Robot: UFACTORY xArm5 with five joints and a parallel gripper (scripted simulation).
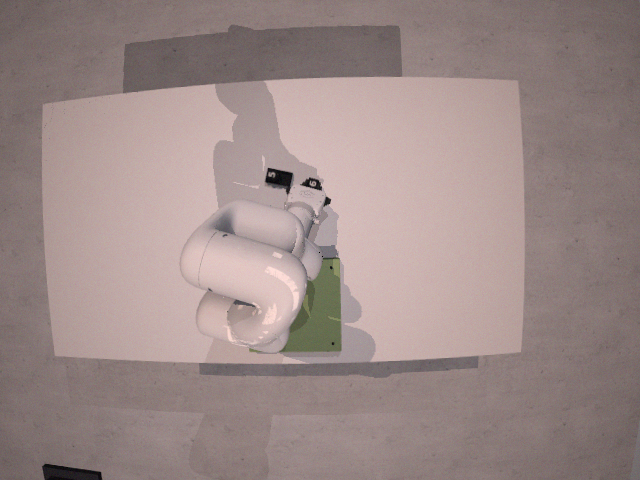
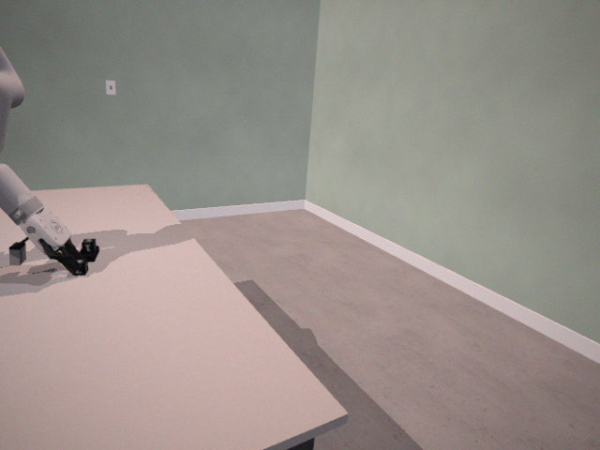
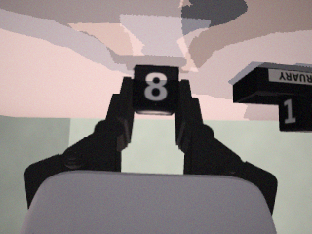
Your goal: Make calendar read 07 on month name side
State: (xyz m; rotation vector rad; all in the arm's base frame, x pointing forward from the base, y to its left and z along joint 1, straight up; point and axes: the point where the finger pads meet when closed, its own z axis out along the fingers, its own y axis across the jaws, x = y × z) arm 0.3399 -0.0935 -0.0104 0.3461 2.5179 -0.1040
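The black cube is 10 mm ahead of my hand and 20 mm below it. Round my hand: black calendar tray: 40 mm ahead, 100 mm to the left, 20 mm below.
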